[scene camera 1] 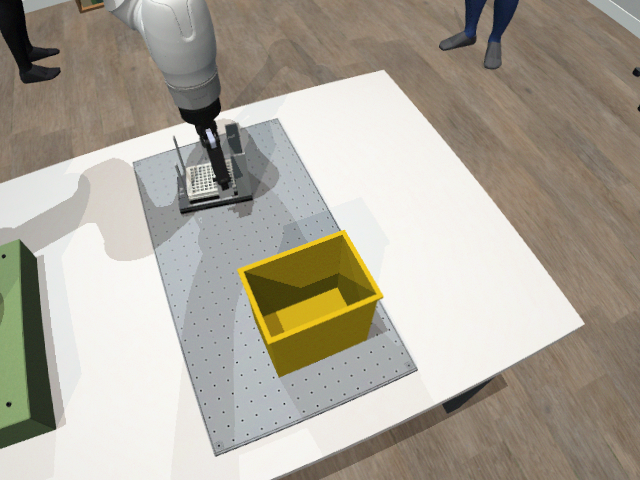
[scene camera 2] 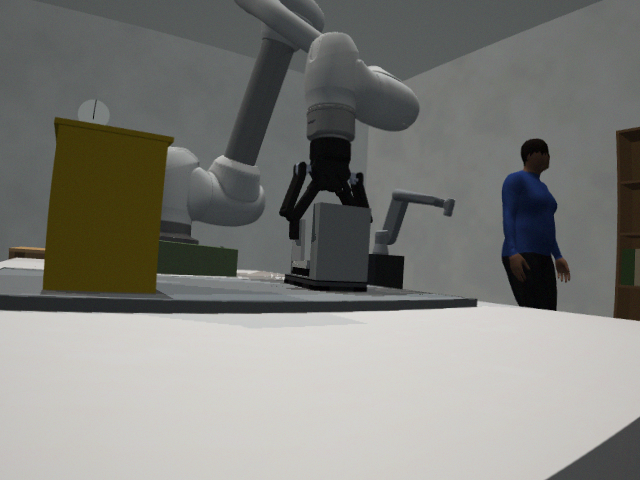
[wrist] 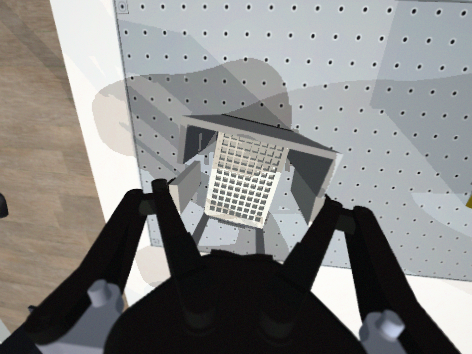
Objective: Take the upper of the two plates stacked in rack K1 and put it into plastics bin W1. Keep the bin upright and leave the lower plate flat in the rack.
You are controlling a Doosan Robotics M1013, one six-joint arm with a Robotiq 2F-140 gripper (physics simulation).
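Pixels of known places: gripper, fingertip midpoint: [wrist: 246, 175]; arm's base at its link origin: [scene camera 2: 162, 242].
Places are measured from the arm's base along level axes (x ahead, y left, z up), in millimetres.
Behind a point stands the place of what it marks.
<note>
The upper plate [scene camera 1: 200, 181] {x 531, y 232, z -27 mm} [wrist: 241, 187] {x 556, y 233, z -21 mm}, cream with a grid of square wells, lies flat in rack K1 [scene camera 1: 217, 204] {x 555, y 184, z -58 mm} [scene camera 2: 341, 242] {x 633, y 222, z 13 mm} [wrist: 250, 128] {x 634, y 234, z 51 mm}, between its grey upright walls. The lower plate is mostly hidden under it and cannot be told apart clearly. My gripper [scene camera 1: 223, 181] {x 573, y 230, z -21 mm} [scene camera 2: 331, 227] [wrist: 246, 175] {x 573, y 230, z -21 mm} is open and empty, pointing down at the rack, its fingers on either side of the plate stack in the wrist view. In scene camera 2 the rack wall hides one fingertip. The yellow bin W1 [scene camera 1: 323, 343] {x 663, y -203, z 10 mm} [scene camera 2: 105, 211] {x 743, y -136, z 19 mm} stands upright with its open top up; no plate shows inside.
Rack and bin stand on a grey perforated board [scene camera 1: 206, 320] {x 482, y -69, z -68 mm} [scene camera 2: 232, 304] {x 791, y 2, z -71 mm} [wrist: 340, 65] {x 712, y 143, z -68 mm} on a white table [scene camera 1: 439, 232] {x 989, y -14, z -81 mm} [scene camera 2: 310, 392] {x 1046, y -28, z -81 mm}. A green block [scene camera 1: 12, 335] {x 140, y -35, z 3 mm} [scene camera 2: 196, 258] {x 151, y 75, z -37 mm} is beside the board. The rack's upright walls rise close to my fingers. People stand beyond the table.
</note>
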